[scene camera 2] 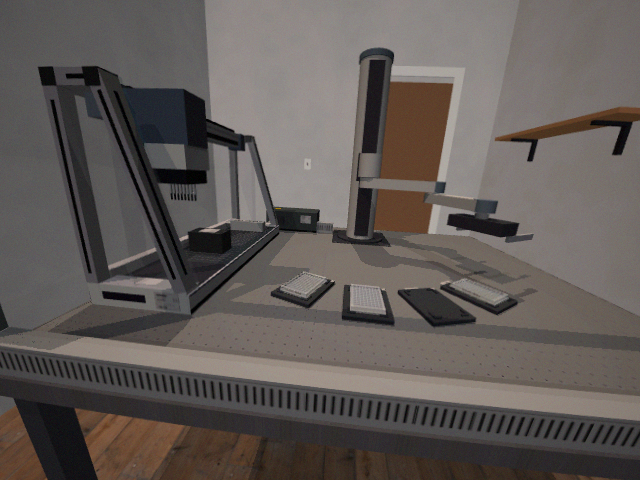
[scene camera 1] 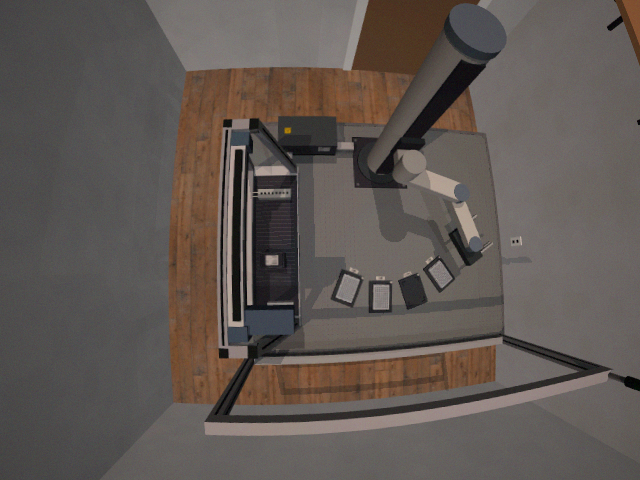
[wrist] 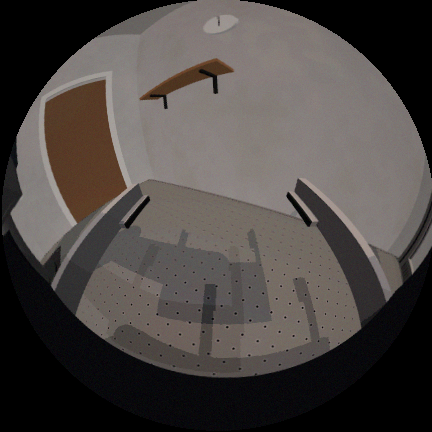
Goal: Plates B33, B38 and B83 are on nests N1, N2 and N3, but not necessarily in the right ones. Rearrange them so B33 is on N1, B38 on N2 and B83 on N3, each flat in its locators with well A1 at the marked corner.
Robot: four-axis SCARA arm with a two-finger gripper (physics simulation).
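Frame: origin at the arm's base, x back, y left, z down, level; centimetres.
Where they show: gripper, fingertip midpoint: (scene camera 1: 483, 229) (wrist: 214, 186); arm's base at its link origin: (scene camera 2: 359, 239) (scene camera 1: 378, 163).
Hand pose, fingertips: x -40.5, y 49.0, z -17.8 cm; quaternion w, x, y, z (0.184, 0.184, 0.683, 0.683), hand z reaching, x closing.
Observation:
Each offset is from my fingertips to the top centre of the thing. "*": to the spot under its first point.
Four dark nests stand in an arc on the bench. White plates lie on three: the leftmost plate @[dx -27.4, dy -69.9, dz +13.9 cm] (scene camera 1: 348, 287) (scene camera 2: 305, 284), the second plate @[dx -32.6, dy -52.6, dz +13.9 cm] (scene camera 1: 381, 297) (scene camera 2: 367, 299) and the rightmost plate @[dx -22.3, dy -18.4, dz +13.9 cm] (scene camera 1: 439, 273) (scene camera 2: 478, 291). The third nest from the left (scene camera 1: 413, 290) (scene camera 2: 435, 305) bears no plate. The plates look seated flat. Nest labels, plate names and A1 corners are too small to read. My gripper (scene camera 1: 480, 232) (wrist: 214, 186) is open and empty, high above the bench, behind and right of the rightmost plate in the scene views. No plate shows in the wrist view.
The arm's column (scene camera 1: 418, 108) (scene camera 2: 373, 144) stands at the back of the bench. A liquid handler with a gantry (scene camera 1: 236, 232) (scene camera 2: 173, 116) stands at the left. A dark box @[* dx +51.9, dy -89.1, dz +5.0 cm] (scene camera 1: 307, 131) (scene camera 2: 297, 219) is at the back. A wall shelf (scene camera 2: 573, 124) (wrist: 190, 79) is at the right.

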